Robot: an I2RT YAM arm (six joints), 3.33 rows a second.
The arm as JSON. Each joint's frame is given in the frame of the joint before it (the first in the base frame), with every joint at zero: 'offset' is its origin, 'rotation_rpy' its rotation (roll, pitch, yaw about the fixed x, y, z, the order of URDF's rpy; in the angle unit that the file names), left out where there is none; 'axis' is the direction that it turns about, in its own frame. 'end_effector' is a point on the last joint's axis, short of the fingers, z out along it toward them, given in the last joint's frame.
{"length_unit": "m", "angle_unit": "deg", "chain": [
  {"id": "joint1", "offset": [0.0, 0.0, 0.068], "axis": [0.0, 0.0, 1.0]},
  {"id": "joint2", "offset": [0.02, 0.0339, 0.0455], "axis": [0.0, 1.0, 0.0]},
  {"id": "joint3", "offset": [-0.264, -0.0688, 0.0], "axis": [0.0, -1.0, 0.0]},
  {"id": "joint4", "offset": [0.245, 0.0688, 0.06], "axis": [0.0, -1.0, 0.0]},
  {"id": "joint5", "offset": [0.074, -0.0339, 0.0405], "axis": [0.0, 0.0, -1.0]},
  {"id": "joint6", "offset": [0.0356, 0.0, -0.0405], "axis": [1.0, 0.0, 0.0]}
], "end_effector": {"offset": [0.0, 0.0, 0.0], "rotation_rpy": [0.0, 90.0, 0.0]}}
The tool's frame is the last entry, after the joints.
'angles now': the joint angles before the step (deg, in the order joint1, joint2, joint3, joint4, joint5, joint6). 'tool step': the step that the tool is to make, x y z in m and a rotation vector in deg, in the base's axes. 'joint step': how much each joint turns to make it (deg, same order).
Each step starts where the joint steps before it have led.
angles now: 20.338 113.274 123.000 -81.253 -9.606 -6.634
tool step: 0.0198 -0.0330 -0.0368 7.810 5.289 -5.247
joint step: -6.212 0.013 -8.830 6.547 -8.897 1.832
